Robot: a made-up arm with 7 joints. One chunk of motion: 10 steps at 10 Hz.
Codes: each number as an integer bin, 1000 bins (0 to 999) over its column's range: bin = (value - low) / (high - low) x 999, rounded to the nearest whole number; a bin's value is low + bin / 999 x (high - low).
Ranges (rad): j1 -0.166..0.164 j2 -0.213..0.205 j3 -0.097..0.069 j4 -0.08..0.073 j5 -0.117..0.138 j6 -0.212..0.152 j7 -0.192..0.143
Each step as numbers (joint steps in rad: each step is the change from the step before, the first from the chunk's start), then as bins.
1 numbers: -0.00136 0.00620 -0.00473 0.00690 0.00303 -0.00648 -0.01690
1 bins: 498 524 555 567 470 564 522
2 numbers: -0.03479 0.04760 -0.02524 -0.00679 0.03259 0.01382 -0.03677
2 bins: 397 623 432 478 586 620 463
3 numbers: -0.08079 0.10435 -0.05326 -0.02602 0.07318 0.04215 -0.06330
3 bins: 258 758 263 352 745 698 384
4 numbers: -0.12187 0.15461 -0.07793 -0.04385 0.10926 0.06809 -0.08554
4 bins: 134 879 115 236 886 769 317
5 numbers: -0.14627 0.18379 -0.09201 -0.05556 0.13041 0.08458 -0.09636
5 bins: 60 948 30 160 969 814 285
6 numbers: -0.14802 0.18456 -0.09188 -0.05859 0.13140 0.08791 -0.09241
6 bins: 54 950 31 140 973 823 297
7 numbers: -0.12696 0.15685 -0.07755 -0.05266 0.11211 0.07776 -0.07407
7 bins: 118 884 117 179 898 795 352
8 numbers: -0.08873 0.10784 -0.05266 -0.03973 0.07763 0.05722 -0.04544
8 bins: 234 767 267 263 762 739 437
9 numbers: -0.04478 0.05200 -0.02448 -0.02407 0.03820 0.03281 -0.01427
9 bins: 367 633 436 365 608 672 530
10 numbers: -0.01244 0.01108 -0.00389 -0.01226 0.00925 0.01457 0.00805
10 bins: 465 536 560 442 495 622 597
